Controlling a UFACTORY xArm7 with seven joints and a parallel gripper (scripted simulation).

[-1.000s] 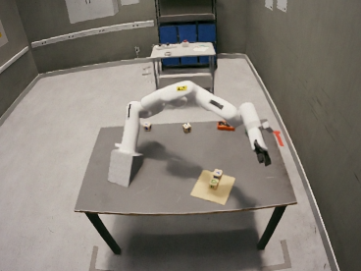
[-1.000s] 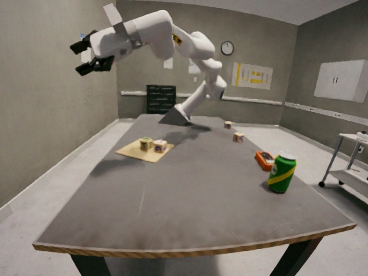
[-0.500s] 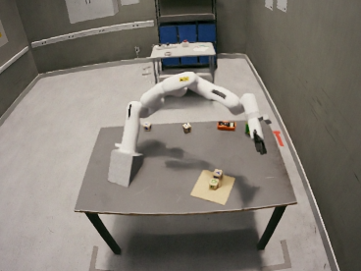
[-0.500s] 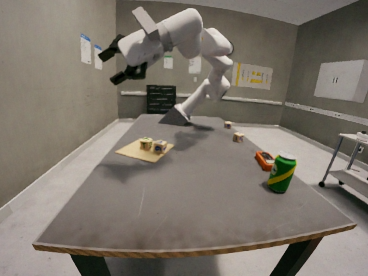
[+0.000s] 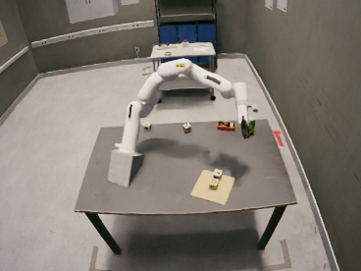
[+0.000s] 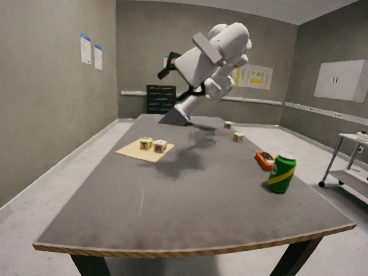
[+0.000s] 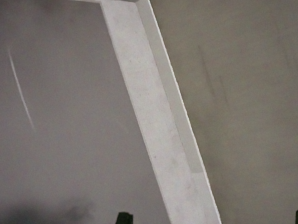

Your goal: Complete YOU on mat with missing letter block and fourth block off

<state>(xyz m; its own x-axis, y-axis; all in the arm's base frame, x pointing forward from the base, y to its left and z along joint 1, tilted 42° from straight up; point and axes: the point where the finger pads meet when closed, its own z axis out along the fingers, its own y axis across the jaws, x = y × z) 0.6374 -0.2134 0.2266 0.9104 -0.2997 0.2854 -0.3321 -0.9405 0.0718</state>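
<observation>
The block lies 66 cm behind my hand, 36 cm to the left of it and 26 cm below it. Round my hand: green can: 38 cm to the left, 22 cm below, 7 cm ahead; orange device: 41 cm to the left, 27 cm below, 9 cm behind; tan mat: 28 cm below, 16 cm behind, 12 cm to the right.
</observation>
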